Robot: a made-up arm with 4 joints. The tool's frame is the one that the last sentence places. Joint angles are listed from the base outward.
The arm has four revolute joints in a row. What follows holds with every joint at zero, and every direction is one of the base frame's.
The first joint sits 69 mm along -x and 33 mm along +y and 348 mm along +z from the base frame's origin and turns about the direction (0.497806, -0.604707, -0.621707), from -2.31 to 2.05 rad.
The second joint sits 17 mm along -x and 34 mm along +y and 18 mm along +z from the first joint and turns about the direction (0.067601, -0.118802, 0.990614), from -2.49 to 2.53 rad.
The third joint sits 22 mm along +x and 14 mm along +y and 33 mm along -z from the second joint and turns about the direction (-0.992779, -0.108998, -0.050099), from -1.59 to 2.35 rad.
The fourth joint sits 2 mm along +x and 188 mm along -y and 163 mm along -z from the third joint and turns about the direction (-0.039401, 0.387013, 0.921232), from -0.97 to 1.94 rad.
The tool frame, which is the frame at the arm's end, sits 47 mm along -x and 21 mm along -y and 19 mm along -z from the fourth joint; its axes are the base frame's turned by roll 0.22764, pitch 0.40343 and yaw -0.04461 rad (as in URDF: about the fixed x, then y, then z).
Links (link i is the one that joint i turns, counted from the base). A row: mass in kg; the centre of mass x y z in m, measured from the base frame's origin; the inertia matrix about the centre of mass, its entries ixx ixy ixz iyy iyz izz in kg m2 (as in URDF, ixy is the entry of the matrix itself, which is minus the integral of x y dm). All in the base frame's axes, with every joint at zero. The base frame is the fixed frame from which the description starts. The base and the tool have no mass.
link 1: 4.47; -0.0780 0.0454 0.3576; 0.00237 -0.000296 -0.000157 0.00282 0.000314 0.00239
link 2: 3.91; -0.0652 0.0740 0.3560; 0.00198 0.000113 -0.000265 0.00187 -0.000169 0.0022
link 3: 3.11; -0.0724 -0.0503 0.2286; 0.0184 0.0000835 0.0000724 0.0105 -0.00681 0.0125
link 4: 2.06; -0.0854 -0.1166 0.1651; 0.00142 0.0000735 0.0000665 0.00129 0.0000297 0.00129
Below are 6 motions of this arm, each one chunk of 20 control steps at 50 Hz.
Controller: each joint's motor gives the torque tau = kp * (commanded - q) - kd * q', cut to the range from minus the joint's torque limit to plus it. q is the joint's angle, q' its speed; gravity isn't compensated. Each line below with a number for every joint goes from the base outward.
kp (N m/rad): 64 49 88 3.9
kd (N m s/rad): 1.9 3 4.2 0.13
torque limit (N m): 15 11 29 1.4
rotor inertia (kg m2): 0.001 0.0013 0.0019 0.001
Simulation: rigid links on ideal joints. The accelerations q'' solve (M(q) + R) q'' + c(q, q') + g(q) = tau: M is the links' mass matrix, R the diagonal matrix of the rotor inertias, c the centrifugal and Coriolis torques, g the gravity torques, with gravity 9.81 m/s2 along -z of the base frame. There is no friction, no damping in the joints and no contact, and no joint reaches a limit. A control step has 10 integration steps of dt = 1/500 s. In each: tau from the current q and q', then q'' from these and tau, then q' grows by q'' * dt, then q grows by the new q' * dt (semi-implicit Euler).
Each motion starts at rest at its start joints. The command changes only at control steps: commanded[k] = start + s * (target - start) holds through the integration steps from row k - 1 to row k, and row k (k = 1, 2, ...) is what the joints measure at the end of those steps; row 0 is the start. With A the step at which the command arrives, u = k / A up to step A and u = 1 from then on. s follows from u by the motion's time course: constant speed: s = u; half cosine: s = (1 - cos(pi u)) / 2; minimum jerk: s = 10 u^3 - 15 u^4 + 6 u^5; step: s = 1 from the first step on.
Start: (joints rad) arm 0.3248 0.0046 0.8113 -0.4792
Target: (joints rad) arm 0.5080 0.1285 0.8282 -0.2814
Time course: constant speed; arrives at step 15
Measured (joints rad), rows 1 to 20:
1: 0.3275 0.0042 0.8041 -0.4747
2: 0.3423 0.0071 0.7904 -0.4697
3: 0.3648 0.0106 0.7728 -0.4719
4: 0.3914 0.0132 0.7536 -0.4806
5: 0.4191 0.0143 0.7349 -0.4918
6: 0.4458 0.0140 0.7183 -0.5009
7: 0.4700 0.0128 0.7050 -0.5047
8: 0.4909 0.0114 0.6957 -0.5020
9: 0.5082 0.0105 0.6906 -0.4929
10: 0.5221 0.0109 0.6894 -0.4784
11: 0.5330 0.0128 0.6915 -0.4599
12: 0.5418 0.0165 0.6961 -0.4391
13: 0.5490 0.0221 0.7022 -0.4172
14: 0.5556 0.0293 0.7092 -0.3954
15: 0.5620 0.0381 0.7161 -0.3747
16: 0.5642 0.0456 0.7210 -0.3607
17: 0.5637 0.0522 0.7243 -0.3537
18: 0.5622 0.0582 0.7267 -0.3516
19: 0.5604 0.0637 0.7282 -0.3521
20: 0.5589 0.0685 0.7290 -0.3535

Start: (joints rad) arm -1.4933 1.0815 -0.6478 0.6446
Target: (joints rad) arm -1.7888 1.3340 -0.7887 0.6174
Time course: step
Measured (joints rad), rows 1 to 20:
1: -1.5222 1.1415 -0.6358 0.6476
2: -1.5568 1.1976 -0.6343 0.7054
3: -1.5860 1.2393 -0.6446 0.7592
4: -1.6101 1.2699 -0.6612 0.7842
5: -1.6315 1.2911 -0.6792 0.7826
6: -1.6516 1.3041 -0.6951 0.7643
7: -1.6702 1.3109 -0.7076 0.7385
8: -1.6863 1.3134 -0.7168 0.7121
9: -1.6987 1.3136 -0.7229 0.6898
10: -1.7067 1.3128 -0.7265 0.6740
11: -1.7098 1.3119 -0.7279 0.6654
12: -1.7085 1.3113 -0.7273 0.6636
13: -1.7032 1.3111 -0.7250 0.6670
14: -1.6949 1.3115 -0.7212 0.6743
15: -1.6846 1.3123 -0.7163 0.6838
16: -1.6734 1.3134 -0.7105 0.6942
17: -1.6623 1.3146 -0.7043 0.7043
18: -1.6522 1.3158 -0.6982 0.7134
19: -1.6436 1.3169 -0.6926 0.7209
20: -1.6371 1.3179 -0.6877 0.7264

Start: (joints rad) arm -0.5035 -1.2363 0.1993 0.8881
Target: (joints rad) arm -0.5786 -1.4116 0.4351 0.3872
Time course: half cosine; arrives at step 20
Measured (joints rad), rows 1 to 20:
1: -0.4989 -1.2331 0.1947 0.8874
2: -0.4867 -1.2257 0.1837 0.8845
3: -0.4690 -1.2169 0.1686 0.8769
4: -0.4479 -1.2088 0.1519 0.8619
5: -0.4253 -1.2036 0.1360 0.8377
6: -0.4031 -1.2025 0.1228 0.8037
7: -0.3830 -1.2065 0.1139 0.7603
8: -0.3663 -1.2157 0.1101 0.7089
9: -0.3543 -1.2299 0.1120 0.6516
10: -0.3474 -1.2483 0.1195 0.5917
11: -0.3461 -1.2696 0.1323 0.5325
12: -0.3500 -1.2927 0.1497 0.4773
13: -0.3588 -1.3160 0.1707 0.4285
14: -0.3715 -1.3385 0.1943 0.3879
15: -0.3873 -1.3589 0.2193 0.3559
16: -0.4049 -1.3765 0.2446 0.3322
17: -0.4233 -1.3907 0.2690 0.3161
18: -0.4413 -1.4014 0.2916 0.3065
19: -0.4579 -1.4085 0.3114 0.3025
20: -0.4722 -1.4122 0.3277 0.3034

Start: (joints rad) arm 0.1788 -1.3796 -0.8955 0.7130
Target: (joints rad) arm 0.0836 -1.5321 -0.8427 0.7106
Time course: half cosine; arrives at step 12
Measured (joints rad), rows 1 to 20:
1: 0.1754 -1.3811 -0.8986 0.7188
2: 0.1712 -1.3832 -0.9015 0.7325
3: 0.1665 -1.3876 -0.9031 0.7457
4: 0.1611 -1.3952 -0.9032 0.7537
5: 0.1546 -1.4058 -0.9018 0.7557
6: 0.1466 -1.4190 -0.8992 0.7533
7: 0.1372 -1.4342 -0.8953 0.7491
8: 0.1264 -1.4504 -0.8902 0.7449
9: 0.1146 -1.4665 -0.8842 0.7422
10: 0.1023 -1.4816 -0.8776 0.7415
11: 0.0900 -1.4946 -0.8705 0.7429
12: 0.0786 -1.5046 -0.8635 0.7463
13: 0.0687 -1.5116 -0.8570 0.7512
14: 0.0607 -1.5164 -0.8516 0.7569
15: 0.0551 -1.5196 -0.8476 0.7622
16: 0.0519 -1.5218 -0.8450 0.7662
17: 0.0512 -1.5232 -0.8439 0.7682
18: 0.0527 -1.5242 -0.8440 0.7682
19: 0.0563 -1.5249 -0.8454 0.7663
20: 0.0613 -1.5255 -0.8476 0.7629

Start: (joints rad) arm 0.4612 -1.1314 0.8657 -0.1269
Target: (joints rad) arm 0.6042 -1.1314 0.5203 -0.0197
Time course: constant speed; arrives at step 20
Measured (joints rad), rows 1 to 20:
1: 0.4610 -1.1305 0.8563 -0.1230
2: 0.4685 -1.1244 0.8381 -0.1191
3: 0.4821 -1.1150 0.8131 -0.1203
4: 0.5001 -1.1044 0.7832 -0.1276
5: 0.5209 -1.0939 0.7505 -0.1396
6: 0.5431 -1.0847 0.7167 -0.1538
7: 0.5653 -1.0775 0.6835 -0.1678
8: 0.5863 -1.0728 0.6521 -0.1796
9: 0.6053 -1.0708 0.6234 -0.1880
10: 0.6215 -1.0711 0.5978 -0.1922
11: 0.6346 -1.0735 0.5754 -0.1918
12: 0.6444 -1.0773 0.5561 -0.1871
13: 0.6510 -1.0818 0.5397 -0.1786
14: 0.6549 -1.0865 0.5255 -0.1670
15: 0.6565 -1.0907 0.5130 -0.1533
16: 0.6564 -1.0940 0.5017 -0.1382
17: 0.6552 -1.0961 0.4910 -0.1226
18: 0.6536 -1.0969 0.4804 -0.1071
19: 0.6522 -1.0964 0.4694 -0.0922
20: 0.6513 -1.0947 0.4578 -0.0783

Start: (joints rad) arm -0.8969 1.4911 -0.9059 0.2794
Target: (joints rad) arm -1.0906 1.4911 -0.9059 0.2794
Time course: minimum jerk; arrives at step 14
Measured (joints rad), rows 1 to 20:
1: -0.8942 1.4875 -0.9038 0.2886
2: -0.8866 1.4845 -0.8985 0.3045
3: -0.8755 1.4824 -0.8904 0.3230
4: -0.8636 1.4810 -0.8798 0.3430
5: -0.8535 1.4800 -0.8670 0.3642
6: -0.8474 1.4794 -0.8528 0.3853
7: -0.8470 1.4790 -0.8384 0.4048
8: -0.8528 1.4788 -0.8252 0.4207
9: -0.8649 1.4786 -0.8148 0.4316
10: -0.8823 1.4785 -0.8081 0.4364
11: -0.9036 1.4782 -0.8060 0.4352
12: -0.9271 1.4779 -0.8084 0.4283
13: -0.9510 1.4775 -0.8148 0.4168
14: -0.9737 1.4772 -0.8240 0.4022
15: -0.9942 1.4769 -0.8346 0.3863
16: -1.0119 1.4766 -0.8451 0.3710
17: -1.0260 1.4763 -0.8544 0.3576
18: -1.0362 1.4760 -0.8617 0.3472
19: -1.0423 1.4757 -0.8668 0.3403
20: -1.0442 1.4755 -0.8696 0.3370

